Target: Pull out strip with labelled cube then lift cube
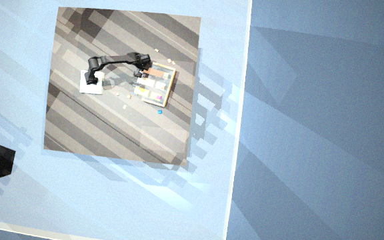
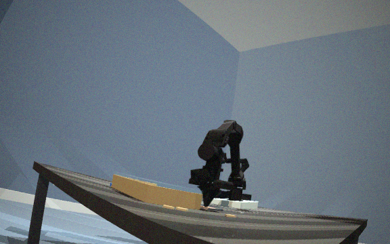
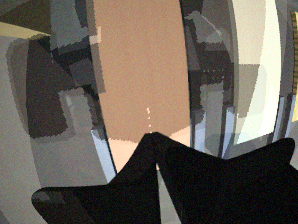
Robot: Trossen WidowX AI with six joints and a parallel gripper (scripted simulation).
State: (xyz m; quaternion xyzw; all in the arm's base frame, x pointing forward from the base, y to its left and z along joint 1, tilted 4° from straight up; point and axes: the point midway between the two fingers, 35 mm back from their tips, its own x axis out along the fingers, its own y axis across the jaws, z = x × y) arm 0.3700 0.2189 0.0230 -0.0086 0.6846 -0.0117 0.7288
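Right now my gripper tip is 10 cm short of the strip. The rest, counted from my gripper tip: labelled cube 21 cm ahead, 1 cm above; then blue dot 24 cm ahead, 31 cm to the right.
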